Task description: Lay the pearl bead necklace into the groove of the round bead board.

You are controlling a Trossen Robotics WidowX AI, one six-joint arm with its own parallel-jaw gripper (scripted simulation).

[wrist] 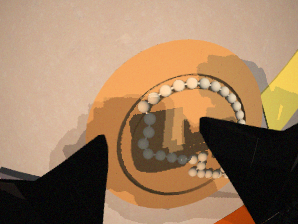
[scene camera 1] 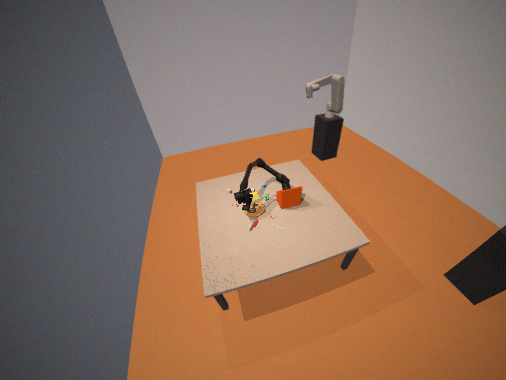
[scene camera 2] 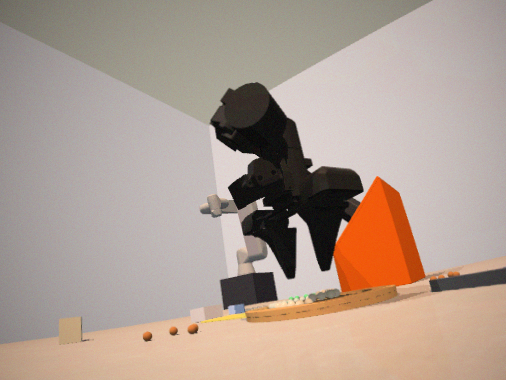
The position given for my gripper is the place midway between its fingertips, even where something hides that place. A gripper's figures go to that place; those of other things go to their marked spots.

Scene:
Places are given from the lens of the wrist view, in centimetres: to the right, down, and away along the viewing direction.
my gripper [wrist: 154,132]: 0, 1, 10
round wooden bead board [wrist: 176,130]: 3, 2, 14

